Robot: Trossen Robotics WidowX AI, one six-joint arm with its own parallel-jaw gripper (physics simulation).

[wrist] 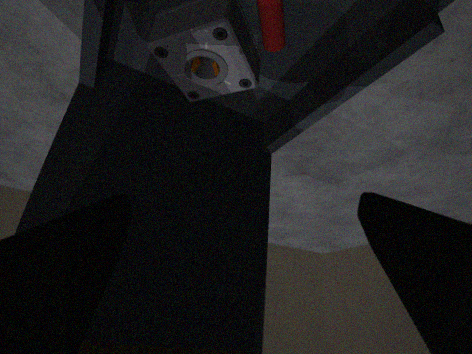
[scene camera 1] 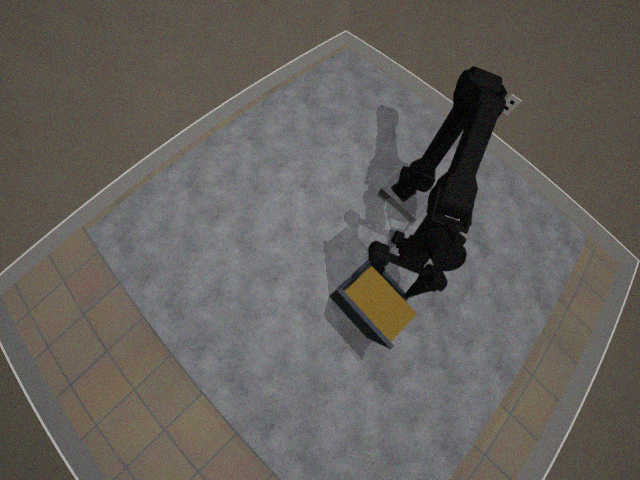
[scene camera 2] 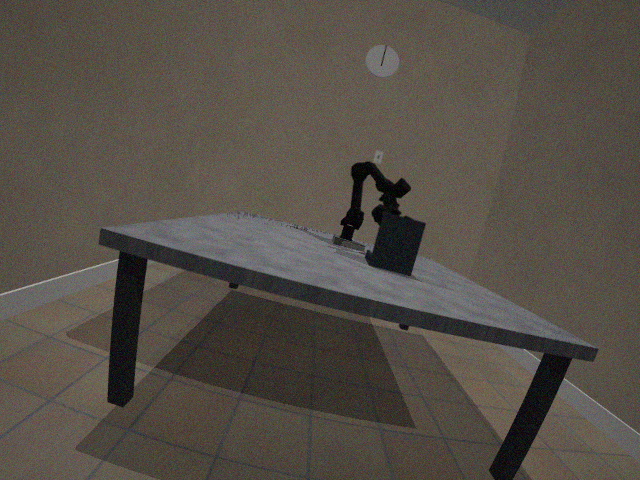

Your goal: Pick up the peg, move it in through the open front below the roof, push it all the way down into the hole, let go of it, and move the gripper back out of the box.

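Frame: origin at the arm's base, x right, y up, z back, level; millimetres.
Seen in the pictures: gripper, fingertip midpoint: (wrist: 246, 204); arm's base at its link origin: (scene camera 1: 403, 190) (scene camera 2: 345, 238).
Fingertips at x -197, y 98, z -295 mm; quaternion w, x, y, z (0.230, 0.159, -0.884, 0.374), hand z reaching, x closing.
Note:
Pixels of each thing's middle, then the offset from my fingertips to it. "*": a spot on its surface instead. Level surfaces: height alone.
- grey table at its surface level: dy -132 mm
- dark block at the middle of its body: (wrist: 218, 151) (scene camera 1: 377, 294) (scene camera 2: 393, 241) dx +5, dy -30, dz -20 mm
- grey square plate at the middle of its body: (wrist: 208, 53) dx +13, dy -107, dz -37 mm
- round hole at a spot on its surface: (wrist: 203, 67) * dx +12, dy -103, dz -45 mm
- red peg at a spot on its surface: (wrist: 270, 24) * dx -6, dy -110, dz +1 mm
The box, with its orange-yellow roof (scene camera 1: 380, 302), stands on the grey table (scene camera 1: 223, 238) (scene camera 2: 247, 238); from the side it is a dark block (scene camera 2: 396, 245). My gripper (scene camera 1: 396, 276) (wrist: 246, 204) is open and empty, with its fingers spread at the box's edge nearest the arm. In the wrist view a dark box wall (wrist: 164, 228) fills the left side. Beyond it lies a grey square plate (wrist: 227, 75) with the round hole (wrist: 203, 67), which has nothing in it. The red peg (wrist: 270, 24) shows at the top edge, beside the plate and partly cut off. It is hidden in both scene views.
The black arm (scene camera 1: 461, 190) (scene camera 2: 366, 181) rises from a small base plate (scene camera 1: 391, 200) (scene camera 2: 349, 244) behind the box. The table's edge and the tan floor (wrist: 333, 298) show below the right finger. A wall clock (scene camera 2: 382, 61) hangs on the far wall.

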